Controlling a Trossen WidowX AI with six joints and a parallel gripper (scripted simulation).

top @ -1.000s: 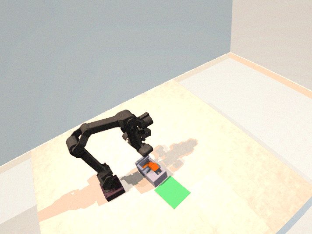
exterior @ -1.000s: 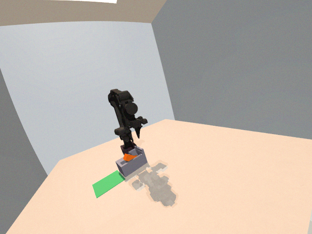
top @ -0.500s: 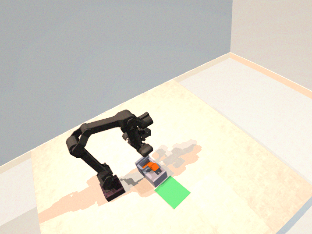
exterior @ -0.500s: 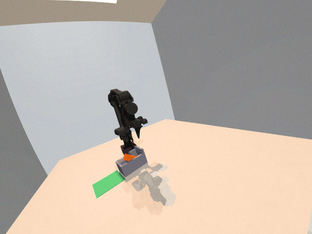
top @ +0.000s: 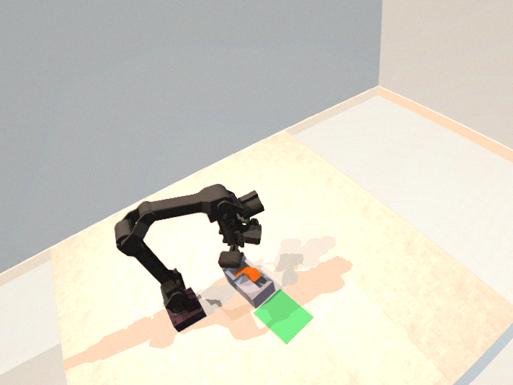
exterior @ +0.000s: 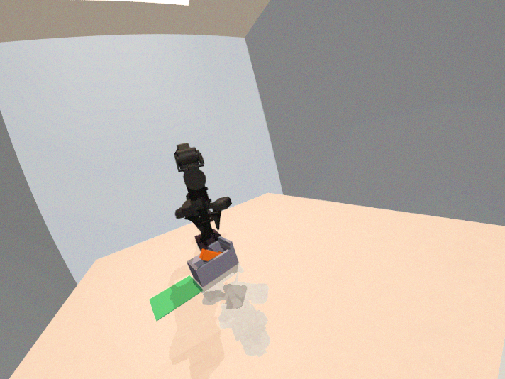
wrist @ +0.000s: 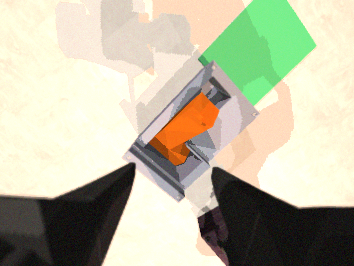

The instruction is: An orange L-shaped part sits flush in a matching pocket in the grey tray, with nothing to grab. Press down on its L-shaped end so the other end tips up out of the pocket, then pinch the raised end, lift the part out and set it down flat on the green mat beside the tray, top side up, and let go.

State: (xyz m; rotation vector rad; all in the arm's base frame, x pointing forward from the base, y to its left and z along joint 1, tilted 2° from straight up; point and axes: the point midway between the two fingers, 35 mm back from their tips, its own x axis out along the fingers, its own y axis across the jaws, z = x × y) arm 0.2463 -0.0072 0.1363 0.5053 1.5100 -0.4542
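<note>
My gripper tip is 11 cm above the orange L-shaped part and 1 cm past it. Round my gripper tip: green mat (18 cm to the right, 16 cm below, 3 cm ahead).
</note>
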